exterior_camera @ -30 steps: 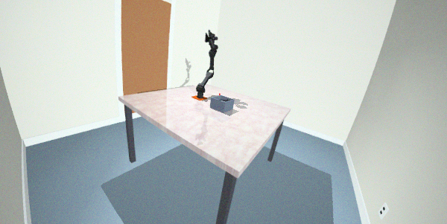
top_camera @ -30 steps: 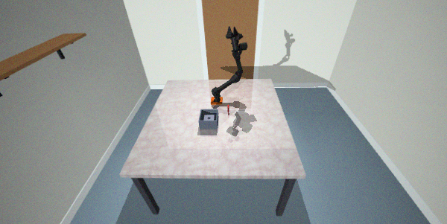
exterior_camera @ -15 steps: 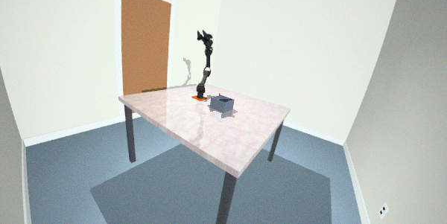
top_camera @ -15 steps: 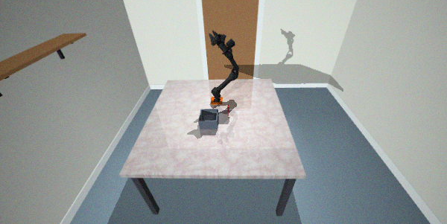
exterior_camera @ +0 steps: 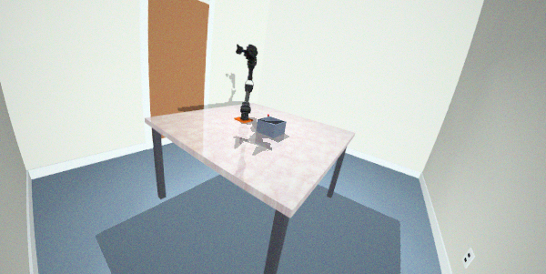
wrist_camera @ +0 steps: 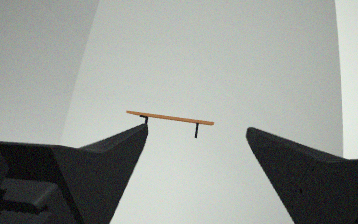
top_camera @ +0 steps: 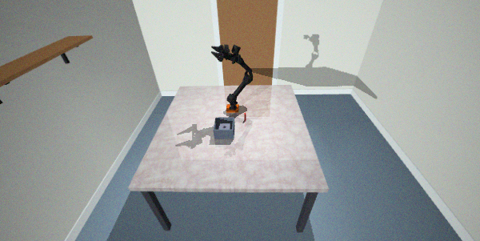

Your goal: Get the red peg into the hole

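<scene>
My gripper tip is 100 mm short of the red peg, 280 mm to the right of it and 570 mm above it. Also, from my gripper tip: grey box 280 mm ahead, 140 mm to the left, 590 mm below; plate 280 mm ahead, 140 mm to the left, 570 mm below.
</scene>
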